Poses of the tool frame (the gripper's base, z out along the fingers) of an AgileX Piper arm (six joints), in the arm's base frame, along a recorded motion.
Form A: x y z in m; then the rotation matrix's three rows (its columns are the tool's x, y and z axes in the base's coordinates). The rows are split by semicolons.
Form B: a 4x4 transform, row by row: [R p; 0 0 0 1], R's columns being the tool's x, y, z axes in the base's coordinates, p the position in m. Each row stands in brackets. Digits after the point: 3 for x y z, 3 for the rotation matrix.
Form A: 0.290 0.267 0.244; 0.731 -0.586 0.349; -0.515 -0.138 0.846; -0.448 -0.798 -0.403
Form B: [[0.731 -0.586 0.349 0.290], [-0.515 -0.138 0.846 0.267], [-0.448 -0.798 -0.403 0.244], [0 0 0 1]]
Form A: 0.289 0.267 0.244; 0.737 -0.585 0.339; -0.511 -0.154 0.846; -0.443 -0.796 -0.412
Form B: [[0.737 -0.585 0.339 0.289], [-0.511 -0.154 0.846 0.267], [-0.443 -0.796 -0.412 0.244], [0 0 0 1]]
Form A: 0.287 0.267 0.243; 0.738 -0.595 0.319; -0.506 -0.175 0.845; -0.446 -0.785 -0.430
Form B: [[0.738 -0.595 0.319 0.287], [-0.506 -0.175 0.845 0.267], [-0.446 -0.785 -0.430 0.243], [0 0 0 1]]
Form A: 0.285 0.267 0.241; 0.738 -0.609 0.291; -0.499 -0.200 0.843; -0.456 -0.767 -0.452
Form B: [[0.738 -0.609 0.291 0.285], [-0.499 -0.200 0.843 0.267], [-0.456 -0.767 -0.452 0.241], [0 0 0 1]]
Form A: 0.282 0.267 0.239; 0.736 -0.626 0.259; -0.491 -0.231 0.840; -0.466 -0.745 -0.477
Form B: [[0.736 -0.626 0.259 0.282], [-0.491 -0.231 0.840 0.267], [-0.466 -0.745 -0.477 0.239], [0 0 0 1]]
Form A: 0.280 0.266 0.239; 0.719 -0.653 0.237; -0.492 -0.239 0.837; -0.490 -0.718 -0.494
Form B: [[0.719 -0.653 0.237 0.280], [-0.492 -0.239 0.837 0.266], [-0.490 -0.718 -0.494 0.239], [0 0 0 1]]
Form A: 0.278 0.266 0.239; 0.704 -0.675 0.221; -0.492 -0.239 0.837; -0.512 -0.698 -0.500
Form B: [[0.704 -0.675 0.221 0.278], [-0.492 -0.239 0.837 0.266], [-0.512 -0.698 -0.500 0.239], [0 0 0 1]]
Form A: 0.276 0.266 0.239; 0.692 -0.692 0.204; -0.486 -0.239 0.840; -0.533 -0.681 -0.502
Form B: [[0.692 -0.692 0.204 0.276], [-0.486 -0.239 0.840 0.266], [-0.533 -0.681 -0.502 0.239], [0 0 0 1]]
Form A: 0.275 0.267 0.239; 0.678 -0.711 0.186; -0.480 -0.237 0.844; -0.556 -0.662 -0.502
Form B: [[0.678 -0.711 0.186 0.275], [-0.480 -0.237 0.844 0.267], [-0.556 -0.662 -0.502 0.239], [0 0 0 1]]
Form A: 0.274 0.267 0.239; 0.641 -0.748 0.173; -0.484 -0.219 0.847; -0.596 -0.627 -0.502
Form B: [[0.641 -0.748 0.173 0.274], [-0.484 -0.219 0.847 0.267], [-0.596 -0.627 -0.502 0.239], [0 0 0 1]]
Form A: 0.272 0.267 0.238; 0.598 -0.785 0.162; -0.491 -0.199 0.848; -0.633 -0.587 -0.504
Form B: [[0.598 -0.785 0.162 0.272], [-0.491 -0.199 0.848 0.267], [-0.633 -0.587 -0.504 0.238], [0 0 0 1]]
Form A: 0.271 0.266 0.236; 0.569 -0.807 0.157; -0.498 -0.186 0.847; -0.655 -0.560 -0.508
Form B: [[0.569 -0.807 0.157 0.271], [-0.498 -0.186 0.847 0.266], [-0.655 -0.560 -0.508 0.236], [0 0 0 1]]
